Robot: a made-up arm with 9 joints. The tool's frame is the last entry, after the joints. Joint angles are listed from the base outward.
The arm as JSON. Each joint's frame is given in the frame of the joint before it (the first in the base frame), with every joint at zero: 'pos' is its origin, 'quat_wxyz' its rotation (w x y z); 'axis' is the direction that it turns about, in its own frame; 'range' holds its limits. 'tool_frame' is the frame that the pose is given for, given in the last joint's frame.
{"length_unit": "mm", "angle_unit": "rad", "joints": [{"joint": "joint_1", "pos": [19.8, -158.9, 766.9], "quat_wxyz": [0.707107, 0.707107, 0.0, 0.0], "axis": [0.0, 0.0, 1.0], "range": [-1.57, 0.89]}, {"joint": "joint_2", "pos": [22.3, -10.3, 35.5], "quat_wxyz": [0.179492, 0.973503, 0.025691, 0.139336], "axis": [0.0, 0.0, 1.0], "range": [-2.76, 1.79]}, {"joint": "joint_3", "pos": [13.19, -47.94, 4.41], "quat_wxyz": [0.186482, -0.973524, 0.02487, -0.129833], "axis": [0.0, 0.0, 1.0], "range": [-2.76, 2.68]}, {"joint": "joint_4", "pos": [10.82, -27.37, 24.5], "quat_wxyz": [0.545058, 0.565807, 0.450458, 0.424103], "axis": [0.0, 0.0, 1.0], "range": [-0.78, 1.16]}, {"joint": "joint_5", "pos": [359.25, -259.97, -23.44], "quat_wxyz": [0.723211, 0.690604, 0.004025, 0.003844], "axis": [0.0, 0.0, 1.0], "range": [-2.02, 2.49]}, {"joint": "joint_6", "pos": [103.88, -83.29, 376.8], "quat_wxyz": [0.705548, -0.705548, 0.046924, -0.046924], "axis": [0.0, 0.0, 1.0], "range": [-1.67, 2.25]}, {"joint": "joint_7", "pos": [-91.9, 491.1, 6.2], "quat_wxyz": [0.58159, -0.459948, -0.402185, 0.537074], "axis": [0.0, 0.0, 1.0], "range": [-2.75, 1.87]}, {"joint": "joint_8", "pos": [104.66, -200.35, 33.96], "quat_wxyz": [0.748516, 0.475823, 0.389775, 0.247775], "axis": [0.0, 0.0, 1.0], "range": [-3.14, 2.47]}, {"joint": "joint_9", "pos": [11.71, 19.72, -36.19], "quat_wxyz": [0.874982, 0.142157, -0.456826, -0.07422], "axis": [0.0, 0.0, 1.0], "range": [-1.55, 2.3]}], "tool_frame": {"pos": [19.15, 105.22, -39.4], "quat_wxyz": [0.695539, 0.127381, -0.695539, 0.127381]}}
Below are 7 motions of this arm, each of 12 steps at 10 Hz.
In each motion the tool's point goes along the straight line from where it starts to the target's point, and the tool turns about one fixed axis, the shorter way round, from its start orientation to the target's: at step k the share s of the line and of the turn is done. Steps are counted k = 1, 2, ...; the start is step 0. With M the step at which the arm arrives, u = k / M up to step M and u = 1 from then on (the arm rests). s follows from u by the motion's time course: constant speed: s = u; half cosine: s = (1 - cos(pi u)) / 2; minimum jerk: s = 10 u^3 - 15 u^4 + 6 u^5.
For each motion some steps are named. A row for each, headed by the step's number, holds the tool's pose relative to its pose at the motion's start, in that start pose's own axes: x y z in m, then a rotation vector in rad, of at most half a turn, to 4 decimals.
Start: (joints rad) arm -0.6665 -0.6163 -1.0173 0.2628 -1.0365 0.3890 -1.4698 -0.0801 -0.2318
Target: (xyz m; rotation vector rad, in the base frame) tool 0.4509 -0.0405 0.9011 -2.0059 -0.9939 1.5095
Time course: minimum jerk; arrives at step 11
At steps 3, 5, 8, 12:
3: -0.0213 -0.0236 -0.0083 -0.0144 -0.0250 0.0812
5: -0.0684 -0.0761 -0.0267 -0.0465 -0.0805 0.2616
8: -0.1436 -0.1597 -0.0559 -0.0975 -0.1689 0.5487
12: -0.1648 -0.1833 -0.0642 -0.1119 -0.1939 0.6299

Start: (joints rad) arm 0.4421 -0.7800 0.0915 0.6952 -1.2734 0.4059 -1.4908 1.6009 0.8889
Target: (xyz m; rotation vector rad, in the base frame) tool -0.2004 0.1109 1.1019 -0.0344 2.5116 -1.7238
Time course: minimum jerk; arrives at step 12
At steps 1, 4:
1: -0.0009 0.0000 0.0003 0.0005 0.0023 -0.0007
4: -0.0371 -0.0019 0.0126 0.0215 0.0958 -0.0279

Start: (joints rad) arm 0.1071 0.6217 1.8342 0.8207 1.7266 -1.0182 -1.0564 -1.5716 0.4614
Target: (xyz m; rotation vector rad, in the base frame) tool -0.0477 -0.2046 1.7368 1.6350 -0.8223 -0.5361
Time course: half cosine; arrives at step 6
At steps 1, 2, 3, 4, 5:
1: -0.0072 0.0174 -0.0123 -0.0158 -0.0120 0.0586
2: -0.0270 0.0649 -0.0458 -0.0590 -0.0448 0.2188
3: -0.0539 0.1298 -0.0916 -0.1180 -0.0897 0.4375
4: -0.0809 0.1947 -0.1374 -0.1770 -0.1345 0.6563
5: -0.1006 0.2422 -0.1709 -0.2202 -0.1674 0.8164

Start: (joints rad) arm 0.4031 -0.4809 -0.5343 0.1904 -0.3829 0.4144 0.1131 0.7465 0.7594
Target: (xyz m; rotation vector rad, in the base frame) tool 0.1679 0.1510 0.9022 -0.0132 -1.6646 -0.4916
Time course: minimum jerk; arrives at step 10
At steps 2, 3, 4, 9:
2: -0.0085 0.0026 -0.0010 -0.0060 -0.0341 0.0017
3: -0.0241 0.0072 -0.0028 -0.0168 -0.0961 0.0047
4: -0.0468 0.0140 -0.0054 -0.0328 -0.1871 0.0092
9: -0.1462 0.0439 -0.0168 -0.1024 -0.5842 0.0288

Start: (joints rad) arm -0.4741 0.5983 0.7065 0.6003 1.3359 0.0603 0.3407 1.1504 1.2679
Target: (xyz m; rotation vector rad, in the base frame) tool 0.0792 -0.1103 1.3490 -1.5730 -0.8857 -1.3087
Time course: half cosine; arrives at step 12
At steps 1, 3, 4, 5, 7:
1: -0.0071 0.0005 0.0022 -0.0130 -0.0374 -0.0167
3: -0.0610 0.0044 0.0189 -0.1119 -0.3215 -0.1431
4: -0.1042 0.0076 0.0322 -0.1910 -0.5488 -0.2444
5: -0.1544 0.0112 0.0478 -0.2832 -0.8134 -0.3622
7: -0.2622 0.0191 0.0812 -0.4809 -1.3816 -0.6152

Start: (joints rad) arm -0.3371 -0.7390 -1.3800 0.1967 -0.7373 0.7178 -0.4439 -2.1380 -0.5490
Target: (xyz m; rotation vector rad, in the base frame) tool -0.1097 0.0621 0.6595 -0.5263 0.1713 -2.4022
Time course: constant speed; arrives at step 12
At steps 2, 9, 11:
2: 0.0127 -0.0238 0.0889 -0.1213 -0.2818 0.0230
9: 0.0572 -0.1070 0.4000 -0.5458 -1.2681 0.1033
11: 0.0699 -0.1307 0.4889 -0.6671 -1.5499 0.1262

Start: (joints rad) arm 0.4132 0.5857 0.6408 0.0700 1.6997 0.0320 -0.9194 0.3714 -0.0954
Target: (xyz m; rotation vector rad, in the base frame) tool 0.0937 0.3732 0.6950 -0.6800 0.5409 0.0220
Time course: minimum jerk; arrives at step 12
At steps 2, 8, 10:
2: 0.0187 0.0043 -0.0030 0.0089 0.0268 -0.0280
8: 0.4164 0.0950 -0.0660 0.1979 0.5977 -0.6241
10: 0.5084 0.1160 -0.0805 0.2416 0.7296 -0.7618

